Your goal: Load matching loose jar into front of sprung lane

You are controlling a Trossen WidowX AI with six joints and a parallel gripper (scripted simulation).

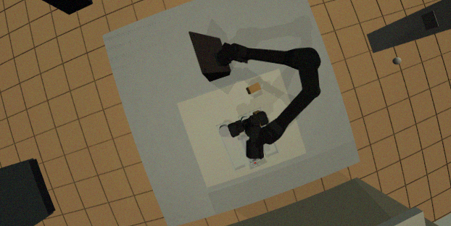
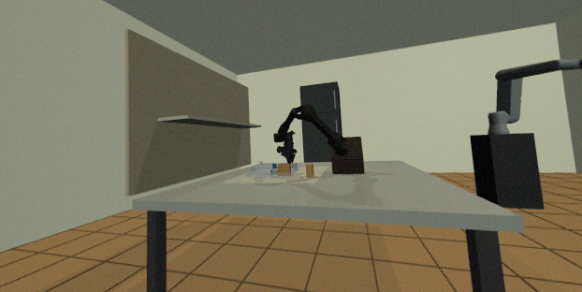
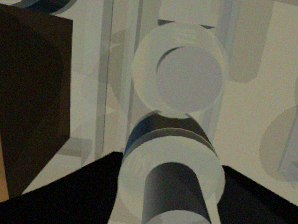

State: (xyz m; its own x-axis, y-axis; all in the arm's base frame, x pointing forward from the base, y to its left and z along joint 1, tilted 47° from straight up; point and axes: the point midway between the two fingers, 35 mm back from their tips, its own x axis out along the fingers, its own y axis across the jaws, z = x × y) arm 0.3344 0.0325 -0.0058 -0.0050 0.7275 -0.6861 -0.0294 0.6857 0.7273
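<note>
Now: gripper tip 6 cm short of the cream mat, 2 cm to the left of it and 6 cm above it. Round my gripper tip: red mark: 23 cm ahead, 3 cm to the right, 2 cm above.
</note>
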